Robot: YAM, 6 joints.
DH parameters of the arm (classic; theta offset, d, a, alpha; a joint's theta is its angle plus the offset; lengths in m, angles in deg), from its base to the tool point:
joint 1: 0 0.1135 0.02 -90
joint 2: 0 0 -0.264 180
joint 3: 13.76 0 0.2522 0
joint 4: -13.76 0 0.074 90
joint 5: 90 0 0 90
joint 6: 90 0.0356 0 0
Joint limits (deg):
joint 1: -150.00..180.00
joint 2: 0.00..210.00
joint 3: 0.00..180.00
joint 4: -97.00..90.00
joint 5: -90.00..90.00
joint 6: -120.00..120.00
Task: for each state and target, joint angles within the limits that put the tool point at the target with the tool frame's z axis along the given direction. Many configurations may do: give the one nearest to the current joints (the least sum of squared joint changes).
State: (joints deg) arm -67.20 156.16 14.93 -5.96 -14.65 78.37
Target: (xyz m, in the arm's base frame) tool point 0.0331 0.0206 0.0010 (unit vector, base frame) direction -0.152 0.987 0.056
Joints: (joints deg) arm -20.67 163.99 21.12 -43.65 -60.41 78.37
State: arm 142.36 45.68 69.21 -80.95 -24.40 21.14
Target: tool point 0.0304 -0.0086 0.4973 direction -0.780 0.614 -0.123
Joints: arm 152.36 35.09 98.27 -70.37 10.49 21.14
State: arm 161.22 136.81 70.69 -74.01 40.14 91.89
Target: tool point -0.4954 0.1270 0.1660 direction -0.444 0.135 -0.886
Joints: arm 165.71 136.21 114.92 -41.08 1.21 91.89
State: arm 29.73 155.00 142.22 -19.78 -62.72 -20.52
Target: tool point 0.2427 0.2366 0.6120 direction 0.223 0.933 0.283
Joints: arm 40.90 109.49 153.92 -24.47 -33.99 -20.52
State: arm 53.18 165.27 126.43 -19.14 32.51 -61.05
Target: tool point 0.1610 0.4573 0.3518 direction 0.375 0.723 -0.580
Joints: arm 71.11 120.87 124.55 -39.44 6.94 -61.05
